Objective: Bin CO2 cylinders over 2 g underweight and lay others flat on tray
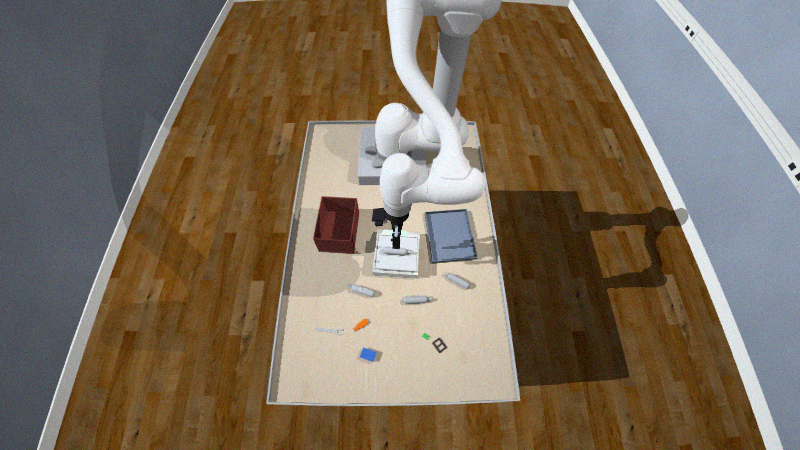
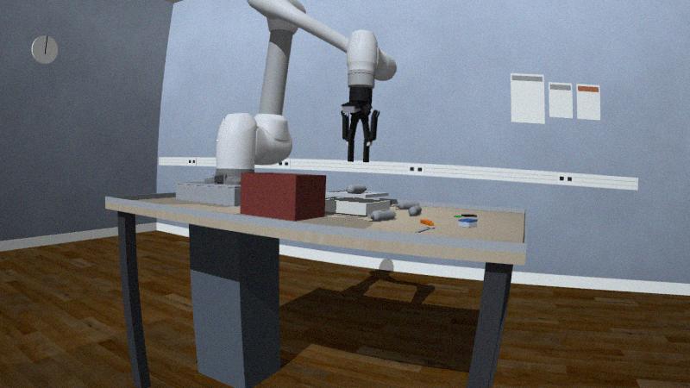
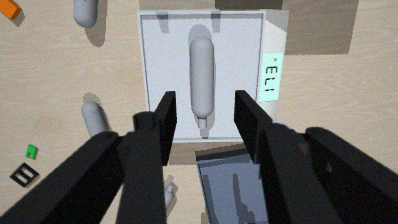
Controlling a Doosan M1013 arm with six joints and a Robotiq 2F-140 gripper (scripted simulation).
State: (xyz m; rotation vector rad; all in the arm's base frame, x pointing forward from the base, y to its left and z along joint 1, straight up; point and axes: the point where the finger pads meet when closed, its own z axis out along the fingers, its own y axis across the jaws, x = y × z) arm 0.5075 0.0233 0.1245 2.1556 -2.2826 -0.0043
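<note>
Now: the blue-grey tray 23 cm to the left of my hand, 19 cm below it and 11 cm behind it. The rest, counted from my hand: white scale: 16 cm below, 1 cm behind; orange piece: 28 cm ahead, 19 cm below, 13 cm to the right; dark red scrap bin: 25 cm to the right, 16 cm below, 12 cm behind.
</note>
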